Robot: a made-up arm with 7 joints. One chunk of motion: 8 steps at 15 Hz.
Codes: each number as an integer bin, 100 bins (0 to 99) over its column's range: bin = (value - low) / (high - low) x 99, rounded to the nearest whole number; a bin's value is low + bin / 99 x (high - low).
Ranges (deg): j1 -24..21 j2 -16..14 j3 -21..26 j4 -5..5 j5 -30..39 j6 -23..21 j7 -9..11
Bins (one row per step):
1: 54 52 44 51 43 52 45
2: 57 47 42 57 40 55 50
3: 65 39 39 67 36 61 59
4: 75 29 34 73 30 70 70
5: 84 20 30 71 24 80 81
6: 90 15 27 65 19 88 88
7: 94 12 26 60 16 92 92
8: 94 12 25 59 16 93 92
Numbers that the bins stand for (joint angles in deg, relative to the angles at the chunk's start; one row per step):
1: 0.55 -0.24 -0.11 0.15 -0.03 0.11 0.09
2: 1.91 -1.76 -1.06 0.76 -2.12 1.44 1.10
3: 5.55 -4.18 -2.48 1.77 -4.91 4.11 2.92
4: 10.09 -7.21 -4.86 2.37 -9.09 8.11 5.14
5: 14.18 -9.94 -6.76 2.17 -13.27 12.56 7.36
6: 16.91 -11.45 -8.18 1.57 -16.76 16.11 8.78
7: 18.73 -12.36 -8.66 1.06 -18.85 17.89 9.59
8: 18.73 -12.36 -9.13 0.96 -18.85 18.33 9.59

